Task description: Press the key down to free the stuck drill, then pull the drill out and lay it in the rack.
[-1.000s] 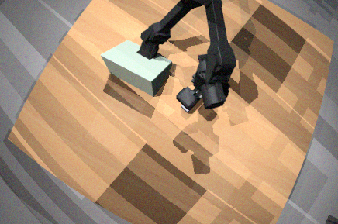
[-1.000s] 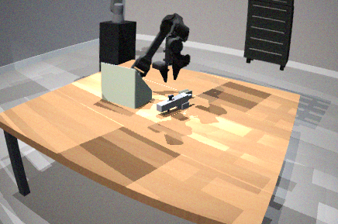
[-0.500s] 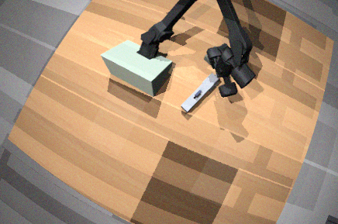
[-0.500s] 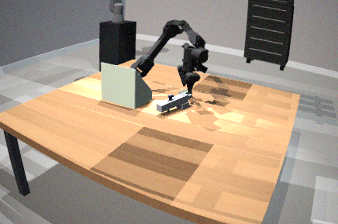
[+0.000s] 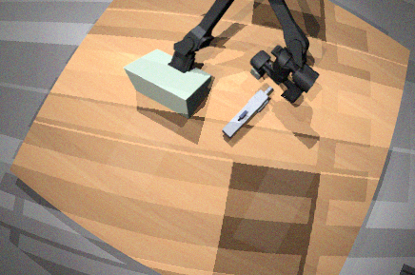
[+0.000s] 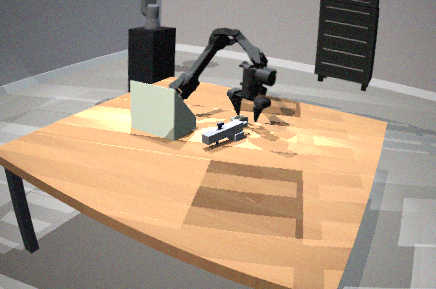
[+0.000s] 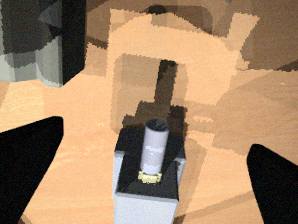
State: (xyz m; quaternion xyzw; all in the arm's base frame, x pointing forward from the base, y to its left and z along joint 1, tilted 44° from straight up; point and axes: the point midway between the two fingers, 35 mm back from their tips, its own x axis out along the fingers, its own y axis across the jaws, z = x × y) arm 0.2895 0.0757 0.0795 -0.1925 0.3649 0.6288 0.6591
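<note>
My gripper tip is 60 mm to the left of the drill, 20 mm above it and 10 mm past it. Round my gripper tip: grey rack 60 mm to the left, 60 mm behind, 50 mm below; then dark blue key 140 mm to the right, 30 mm behind, 20 mm below.
</note>
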